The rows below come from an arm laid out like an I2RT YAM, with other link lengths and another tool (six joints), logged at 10 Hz.
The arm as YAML. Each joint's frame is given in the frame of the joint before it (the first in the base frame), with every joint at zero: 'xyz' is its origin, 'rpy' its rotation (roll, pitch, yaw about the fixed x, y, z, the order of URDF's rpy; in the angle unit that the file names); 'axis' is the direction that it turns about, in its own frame. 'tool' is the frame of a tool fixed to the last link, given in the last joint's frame.
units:
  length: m
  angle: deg
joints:
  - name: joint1
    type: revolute
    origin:
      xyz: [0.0, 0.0, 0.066]
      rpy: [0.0, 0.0, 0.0]
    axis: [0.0, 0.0, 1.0]
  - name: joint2
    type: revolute
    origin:
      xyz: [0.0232, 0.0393, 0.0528]
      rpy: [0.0, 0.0, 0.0]
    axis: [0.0, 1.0, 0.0]
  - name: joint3
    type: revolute
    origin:
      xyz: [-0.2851, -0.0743, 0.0]
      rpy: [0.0, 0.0, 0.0]
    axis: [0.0, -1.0, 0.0]
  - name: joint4
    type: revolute
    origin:
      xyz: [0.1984, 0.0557, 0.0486]
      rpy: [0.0, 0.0, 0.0]
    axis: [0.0, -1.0, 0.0]
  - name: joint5
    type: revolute
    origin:
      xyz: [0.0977, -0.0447, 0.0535]
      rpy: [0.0, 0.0, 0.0]
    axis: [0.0, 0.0, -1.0]
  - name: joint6
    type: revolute
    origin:
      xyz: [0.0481, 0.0, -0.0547]
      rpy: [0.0, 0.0, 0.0]
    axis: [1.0, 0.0, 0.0]
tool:
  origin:
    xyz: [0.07, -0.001, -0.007]
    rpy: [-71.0, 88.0, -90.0]
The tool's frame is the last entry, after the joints.
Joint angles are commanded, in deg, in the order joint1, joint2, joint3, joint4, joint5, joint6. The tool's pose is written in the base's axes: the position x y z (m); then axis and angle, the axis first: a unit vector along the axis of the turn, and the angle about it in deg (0 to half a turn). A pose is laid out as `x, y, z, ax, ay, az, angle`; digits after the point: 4 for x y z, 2 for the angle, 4 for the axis.
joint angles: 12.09, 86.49, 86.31, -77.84, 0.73, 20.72
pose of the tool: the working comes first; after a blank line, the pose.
Where each joint sits with the arm in this pose, in the base's axes (m; each line is computed from the numbers above, not from the rounded line before):
joint1: 0.0000 0.0000 0.0660
joint2: 0.0145 0.0433 0.1188
joint3: 0.0129 -0.0330 0.4034
joint4: 0.1954 0.0630 0.4513
joint5: 0.2758 0.0345 0.3669
joint6: 0.2334 0.0248 0.3085
the tool: 0.2408 0.0271 0.2386

0.2408, 0.0271, 0.2386, 0.0746, 0.9869, -0.1431, 169.53
